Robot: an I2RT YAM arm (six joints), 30 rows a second.
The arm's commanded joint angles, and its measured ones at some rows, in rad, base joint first. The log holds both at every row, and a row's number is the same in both.
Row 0, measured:
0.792 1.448 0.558 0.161 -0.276 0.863
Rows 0 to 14, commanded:
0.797 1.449 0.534 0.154 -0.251 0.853
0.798 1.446 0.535 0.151 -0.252 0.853
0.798 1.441 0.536 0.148 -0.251 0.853
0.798 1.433 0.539 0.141 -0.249 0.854
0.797 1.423 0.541 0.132 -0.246 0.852
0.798 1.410 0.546 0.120 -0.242 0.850
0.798 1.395 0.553 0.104 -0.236 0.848
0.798 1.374 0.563 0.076 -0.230 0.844
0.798 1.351 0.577 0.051 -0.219 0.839
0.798 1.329 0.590 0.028 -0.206 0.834
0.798 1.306 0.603 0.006 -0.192 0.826
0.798 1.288 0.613 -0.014 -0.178 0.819
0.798 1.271 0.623 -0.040 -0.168 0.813
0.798 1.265 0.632 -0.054 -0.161 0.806
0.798 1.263 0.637 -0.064 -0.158 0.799
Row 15, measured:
0.794 1.310 0.574 0.022 -0.215 0.840
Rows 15 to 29, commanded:
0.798 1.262 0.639 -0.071 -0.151 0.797
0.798 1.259 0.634 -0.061 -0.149 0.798
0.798 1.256 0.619 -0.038 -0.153 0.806
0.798 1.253 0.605 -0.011 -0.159 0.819
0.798 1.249 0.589 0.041 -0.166 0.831
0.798 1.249 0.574 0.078 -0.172 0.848
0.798 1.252 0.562 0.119 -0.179 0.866
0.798 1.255 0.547 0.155 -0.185 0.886
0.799 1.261 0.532 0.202 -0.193 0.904
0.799 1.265 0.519 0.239 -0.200 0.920
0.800 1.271 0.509 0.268 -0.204 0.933
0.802 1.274 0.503 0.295 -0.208 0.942
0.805 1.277 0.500 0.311 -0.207 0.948
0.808 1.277 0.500 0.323 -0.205 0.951
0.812 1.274 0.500 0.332 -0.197 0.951
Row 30, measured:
0.797 1.277 0.501 0.173 -0.193 0.911
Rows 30 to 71, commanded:
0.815 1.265 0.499 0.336 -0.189 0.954
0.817 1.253 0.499 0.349 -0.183 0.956
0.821 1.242 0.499 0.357 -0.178 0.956
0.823 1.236 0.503 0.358 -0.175 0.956
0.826 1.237 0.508 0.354 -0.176 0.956
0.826 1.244 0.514 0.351 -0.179 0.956
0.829 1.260 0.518 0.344 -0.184 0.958
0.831 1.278 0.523 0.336 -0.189 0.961
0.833 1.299 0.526 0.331 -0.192 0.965
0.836 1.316 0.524 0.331 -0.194 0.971
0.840 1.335 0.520 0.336 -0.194 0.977
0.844 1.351 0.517 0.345 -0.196 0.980
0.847 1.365 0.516 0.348 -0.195 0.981
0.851 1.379 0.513 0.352 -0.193 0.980
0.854 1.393 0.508 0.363 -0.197 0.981
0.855 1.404 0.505 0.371 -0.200 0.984
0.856 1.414 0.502 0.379 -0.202 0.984
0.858 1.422 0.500 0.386 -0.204 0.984
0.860 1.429 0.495 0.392 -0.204 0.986
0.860 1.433 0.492 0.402 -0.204 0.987
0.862 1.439 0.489 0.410 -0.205 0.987
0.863 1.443 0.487 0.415 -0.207 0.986
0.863 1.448 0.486 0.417 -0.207 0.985
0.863 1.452 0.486 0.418 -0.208 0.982
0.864 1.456 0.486 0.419 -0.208 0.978
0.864 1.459 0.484 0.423 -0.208 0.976
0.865 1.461 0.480 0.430 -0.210 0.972
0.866 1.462 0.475 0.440 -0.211 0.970
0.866 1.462 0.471 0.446 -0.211 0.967
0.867 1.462 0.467 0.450 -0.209 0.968
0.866 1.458 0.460 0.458 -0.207 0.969
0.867 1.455 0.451 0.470 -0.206 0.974
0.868 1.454 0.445 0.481 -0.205 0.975
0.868 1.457 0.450 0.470 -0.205 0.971
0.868 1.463 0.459 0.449 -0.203 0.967
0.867 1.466 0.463 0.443 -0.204 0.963
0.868 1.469 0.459 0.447 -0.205 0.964
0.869 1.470 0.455 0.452 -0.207 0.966
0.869 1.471 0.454 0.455 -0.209 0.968
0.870 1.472 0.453 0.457 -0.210 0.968
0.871 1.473 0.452 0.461 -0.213 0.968
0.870 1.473 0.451 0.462 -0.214 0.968
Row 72, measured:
0.861 1.462 0.460 0.427 -0.212 0.980
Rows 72 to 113, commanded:
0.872 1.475 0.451 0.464 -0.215 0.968
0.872 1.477 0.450 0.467 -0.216 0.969
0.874 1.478 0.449 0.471 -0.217 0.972
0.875 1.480 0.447 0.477 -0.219 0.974
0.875 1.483 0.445 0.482 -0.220 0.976
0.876 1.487 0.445 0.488 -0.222 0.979
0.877 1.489 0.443 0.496 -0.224 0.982
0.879 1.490 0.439 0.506 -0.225 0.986
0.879 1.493 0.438 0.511 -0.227 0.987
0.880 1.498 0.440 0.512 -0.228 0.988
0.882 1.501 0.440 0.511 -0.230 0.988
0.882 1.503 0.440 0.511 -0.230 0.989
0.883 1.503 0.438 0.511 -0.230 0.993
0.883 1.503 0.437 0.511 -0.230 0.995
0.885 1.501 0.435 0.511 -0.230 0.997
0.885 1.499 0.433 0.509 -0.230 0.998
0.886 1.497 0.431 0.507 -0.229 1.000
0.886 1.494 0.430 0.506 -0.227 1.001
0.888 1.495 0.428 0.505 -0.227 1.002
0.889 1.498 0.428 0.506 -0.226 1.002
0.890 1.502 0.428 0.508 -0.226 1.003
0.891 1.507 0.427 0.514 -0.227 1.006
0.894 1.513 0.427 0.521 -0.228 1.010
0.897 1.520 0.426 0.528 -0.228 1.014
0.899 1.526 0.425 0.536 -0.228 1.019
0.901 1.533 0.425 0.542 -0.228 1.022
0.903 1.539 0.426 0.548 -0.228 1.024
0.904 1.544 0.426 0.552 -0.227 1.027
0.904 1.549 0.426 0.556 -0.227 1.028
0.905 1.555 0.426 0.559 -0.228 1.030
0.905 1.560 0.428 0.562 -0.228 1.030
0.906 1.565 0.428 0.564 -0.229 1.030
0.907 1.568 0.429 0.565 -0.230 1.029
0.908 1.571 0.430 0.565 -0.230 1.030
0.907 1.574 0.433 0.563 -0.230 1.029
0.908 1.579 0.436 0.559 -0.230 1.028
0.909 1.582 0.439 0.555 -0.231 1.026
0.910 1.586 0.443 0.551 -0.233 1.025
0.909 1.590 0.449 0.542 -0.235 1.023
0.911 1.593 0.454 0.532 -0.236 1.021
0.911 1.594 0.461 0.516 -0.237 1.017
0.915 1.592 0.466 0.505 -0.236 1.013
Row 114, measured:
0.892 1.567 0.443 0.577 -0.232 1.044
